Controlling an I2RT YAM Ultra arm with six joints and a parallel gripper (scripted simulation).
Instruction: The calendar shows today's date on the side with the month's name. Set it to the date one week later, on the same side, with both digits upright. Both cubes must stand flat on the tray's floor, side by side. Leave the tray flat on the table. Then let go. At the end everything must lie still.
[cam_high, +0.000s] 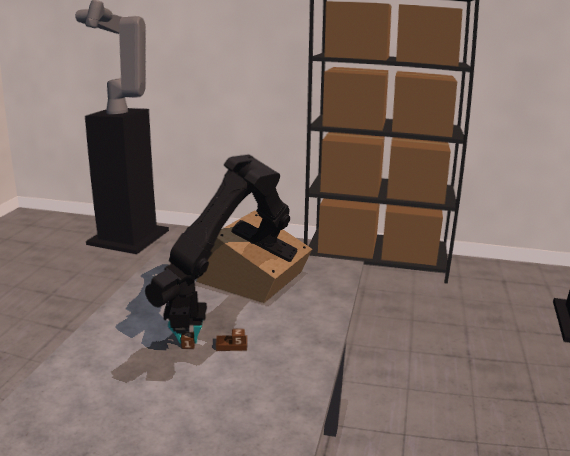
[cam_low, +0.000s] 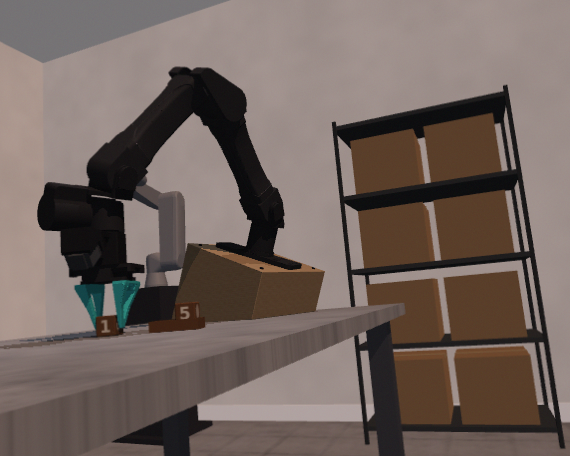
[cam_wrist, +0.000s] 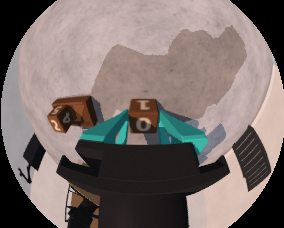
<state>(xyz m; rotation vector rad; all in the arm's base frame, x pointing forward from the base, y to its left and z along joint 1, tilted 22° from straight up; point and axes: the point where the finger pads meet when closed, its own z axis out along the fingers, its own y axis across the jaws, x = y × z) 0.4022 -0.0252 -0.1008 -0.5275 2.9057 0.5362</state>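
My hand is right at the brown cube. Also, from my hand: brown calendar tray: 4 cm behind, 10 cm to the left, 1 cm below.
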